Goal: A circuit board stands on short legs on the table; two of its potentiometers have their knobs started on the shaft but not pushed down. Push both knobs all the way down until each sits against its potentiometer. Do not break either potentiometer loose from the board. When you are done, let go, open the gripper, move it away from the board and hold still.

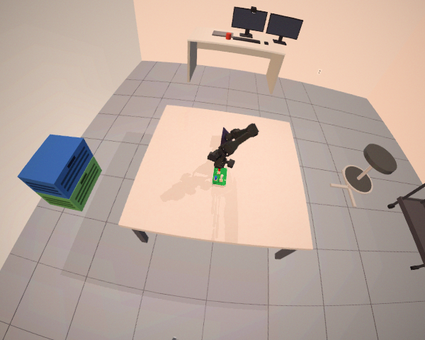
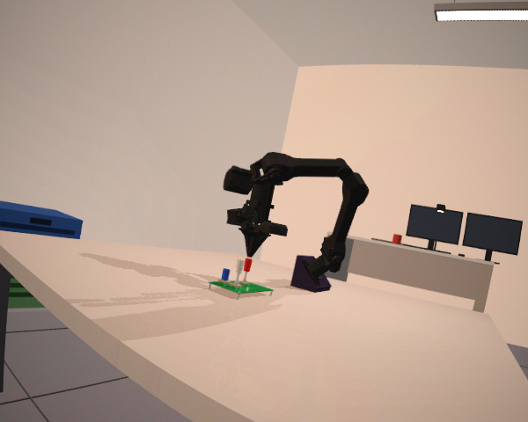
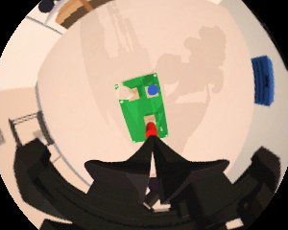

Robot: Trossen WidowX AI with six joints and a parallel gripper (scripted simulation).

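My gripper tip is now 2 cm above the red knob. Round my gripper tip: white knob: 7 cm ahead, 3 cm to the left, 2 cm below.
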